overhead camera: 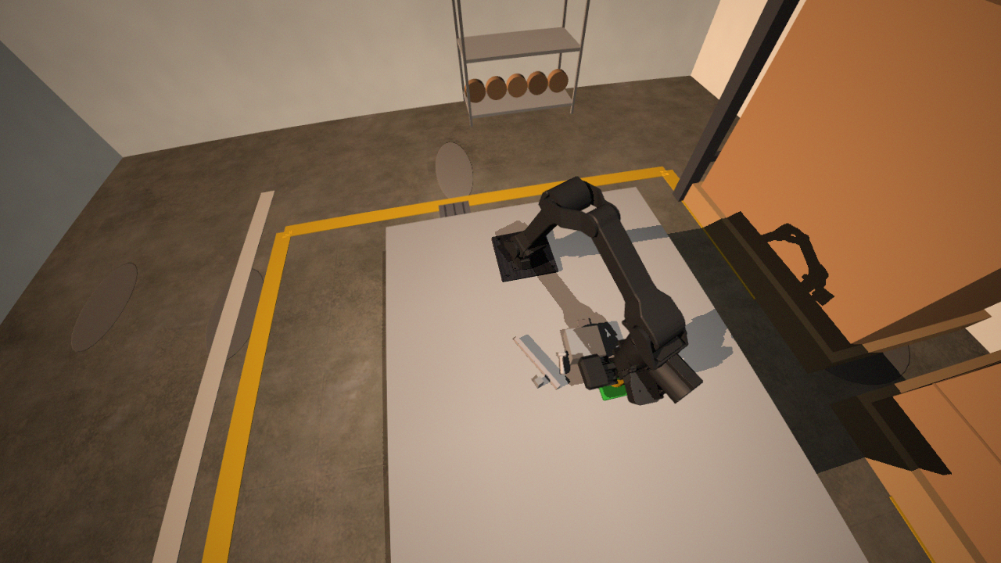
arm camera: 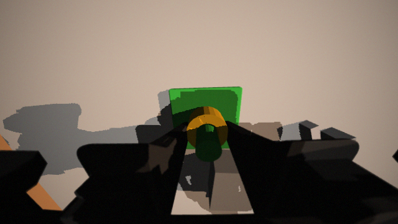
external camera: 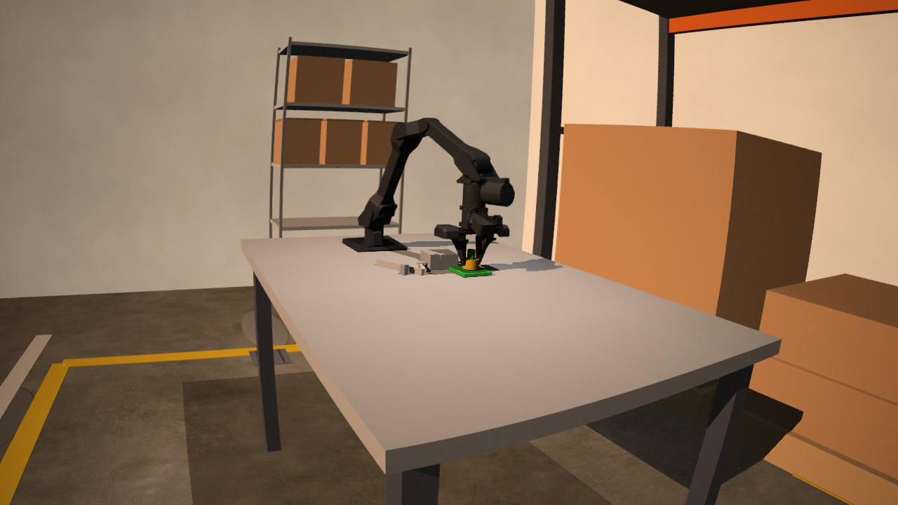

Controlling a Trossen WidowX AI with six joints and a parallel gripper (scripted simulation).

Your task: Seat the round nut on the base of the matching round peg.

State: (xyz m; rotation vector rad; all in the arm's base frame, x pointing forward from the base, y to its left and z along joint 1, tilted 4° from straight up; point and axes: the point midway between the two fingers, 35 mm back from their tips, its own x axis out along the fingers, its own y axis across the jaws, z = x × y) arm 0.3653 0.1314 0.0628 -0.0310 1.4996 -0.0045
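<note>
My hand is 9 cm past the grey block, 5 cm to the left of it and 4 cm above it. Round my hand: bolt: 10 cm to the right, 7 cm behind, 5 cm below.
</note>
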